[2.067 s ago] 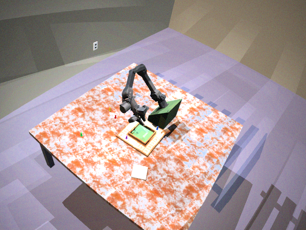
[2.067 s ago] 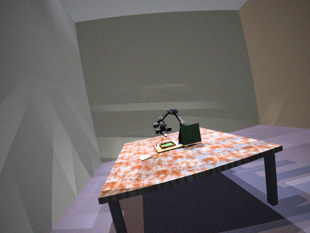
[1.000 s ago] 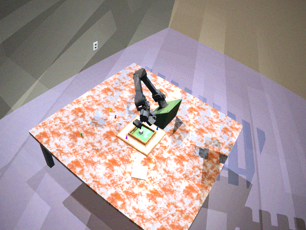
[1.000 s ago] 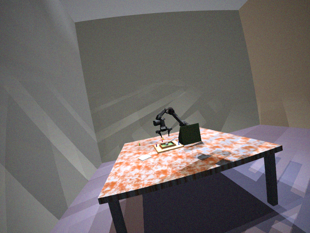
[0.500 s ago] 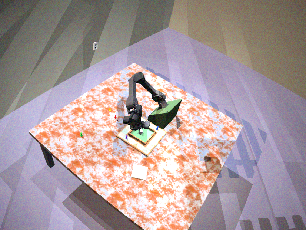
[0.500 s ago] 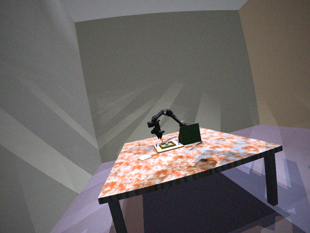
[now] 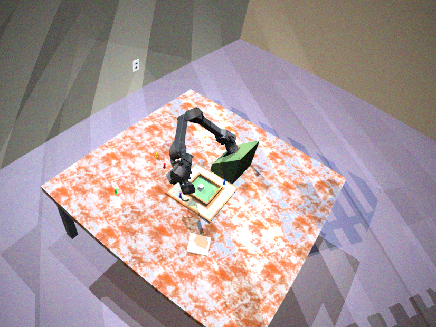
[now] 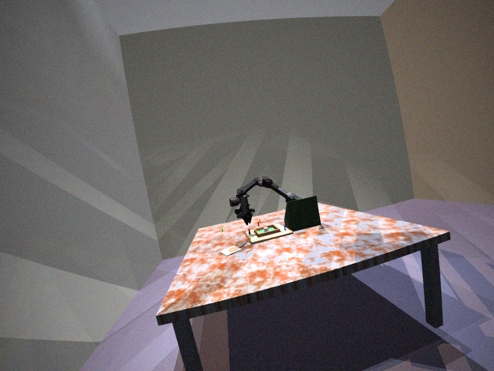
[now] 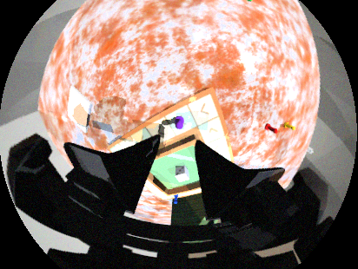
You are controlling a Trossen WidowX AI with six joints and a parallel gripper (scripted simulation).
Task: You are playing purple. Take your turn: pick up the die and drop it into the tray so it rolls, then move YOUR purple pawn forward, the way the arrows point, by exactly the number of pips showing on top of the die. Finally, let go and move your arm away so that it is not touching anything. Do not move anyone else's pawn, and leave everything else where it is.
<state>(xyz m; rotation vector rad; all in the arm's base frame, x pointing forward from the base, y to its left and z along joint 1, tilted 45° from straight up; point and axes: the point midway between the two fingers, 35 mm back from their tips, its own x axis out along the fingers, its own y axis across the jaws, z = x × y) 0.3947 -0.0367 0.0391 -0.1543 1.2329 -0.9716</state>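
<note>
The purple pawn lies 5 cm below my gripper tip. From my gripper tip the other things lie so: red pawn 20 cm to the right, 10 cm behind, 6 cm below; white die 11 cm behind, 5 cm below, 4 cm to the left; green-floored tray 11 cm behind, 7 cm below, 6 cm to the left.
</note>
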